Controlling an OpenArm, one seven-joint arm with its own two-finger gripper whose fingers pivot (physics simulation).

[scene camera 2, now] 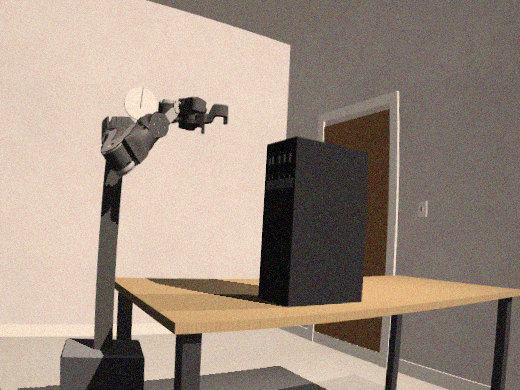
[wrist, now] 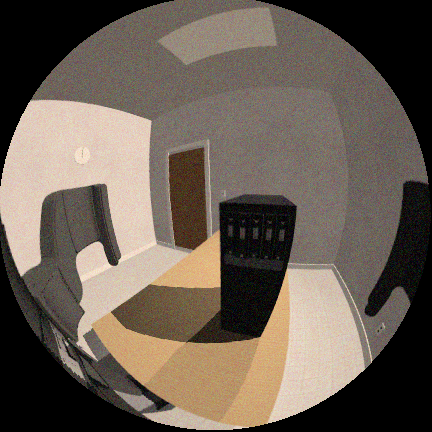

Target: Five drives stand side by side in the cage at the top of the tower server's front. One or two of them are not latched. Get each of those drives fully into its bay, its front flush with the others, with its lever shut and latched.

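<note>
The black tower server (scene camera 2: 327, 225) (wrist: 250, 300) stands upright on the table. Five dark drives stand side by side in the cage at the top of its front; the middle drive (wrist: 255, 235) faces the wrist camera. Each has a light grey patch. All levers look roughly alike; the views are too dark and small to tell which drives stand out or are unlatched. My gripper (scene camera 2: 215, 128) (wrist: 216, 245) is open and empty, its two fingers wide apart. It hangs in the air in front of the server, a little higher than its top, and touches nothing.
The wooden table (scene camera 2: 200, 312) (wrist: 200, 372) reaches out in front of the server towards the arm's post (scene camera 2: 106, 260), which rises from a dark base box (scene camera 2: 122, 365). A brown door (scene camera 2: 377, 200) (wrist: 189, 200) is in the wall behind the server.
</note>
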